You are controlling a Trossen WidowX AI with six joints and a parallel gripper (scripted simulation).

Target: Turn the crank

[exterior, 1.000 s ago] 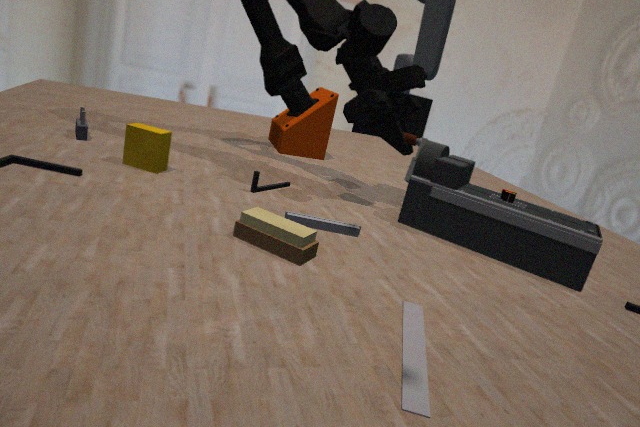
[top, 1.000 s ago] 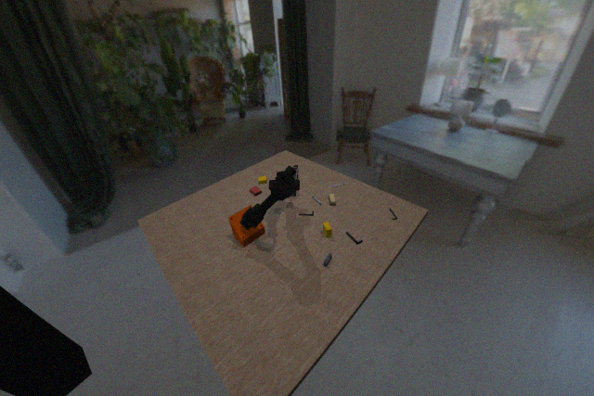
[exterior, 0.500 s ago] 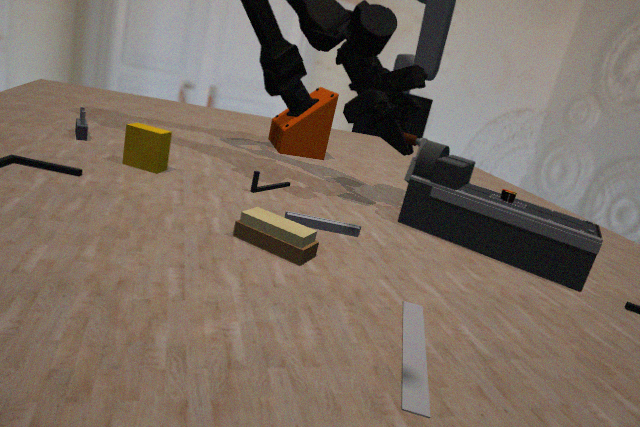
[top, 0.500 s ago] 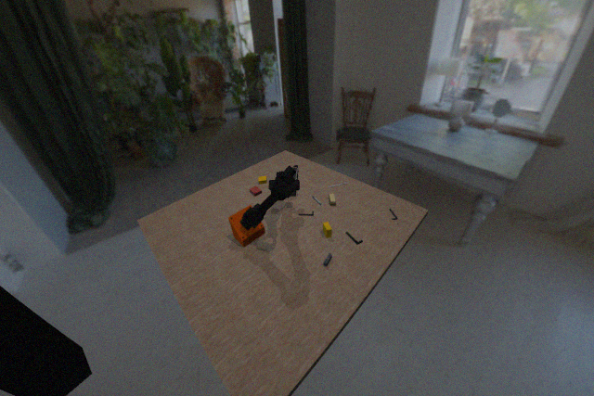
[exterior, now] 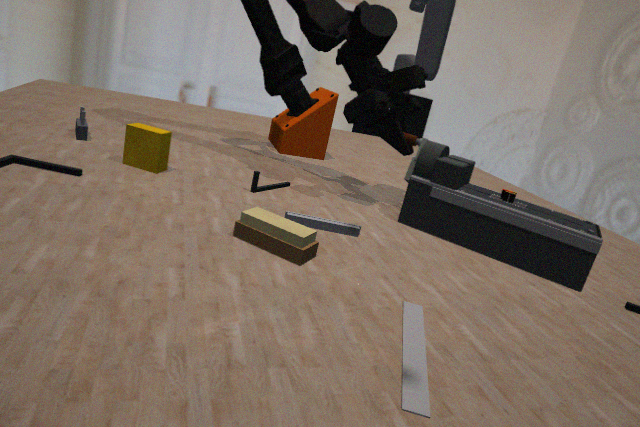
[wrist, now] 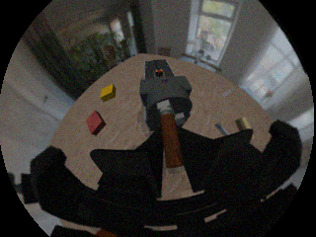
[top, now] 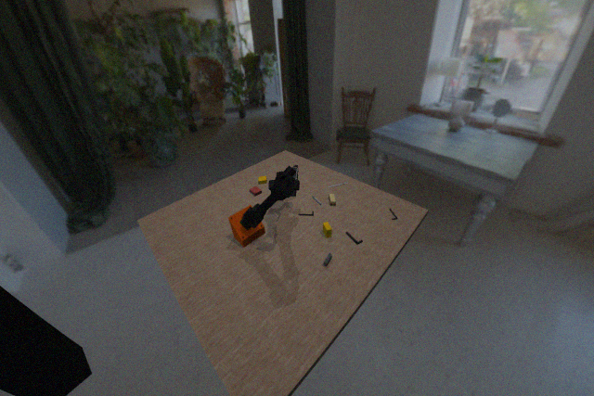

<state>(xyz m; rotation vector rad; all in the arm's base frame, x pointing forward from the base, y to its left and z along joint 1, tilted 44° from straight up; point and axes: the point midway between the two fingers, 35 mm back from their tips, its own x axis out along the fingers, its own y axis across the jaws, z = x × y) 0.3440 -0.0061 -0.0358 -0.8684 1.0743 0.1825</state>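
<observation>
The brown crank handle lies 20 mm behind my gripper tip, 10 mm to the right of it and 20 mm above it. Also, from my gripper tip: red pointer: 140 mm ahead, 80 mm to the left, 10 mm below; red block: 70 mm behind, 240 mm to the left, 80 mm below; grey bar: 90 mm ahead, 180 mm to the right, 90 mm below.
</observation>
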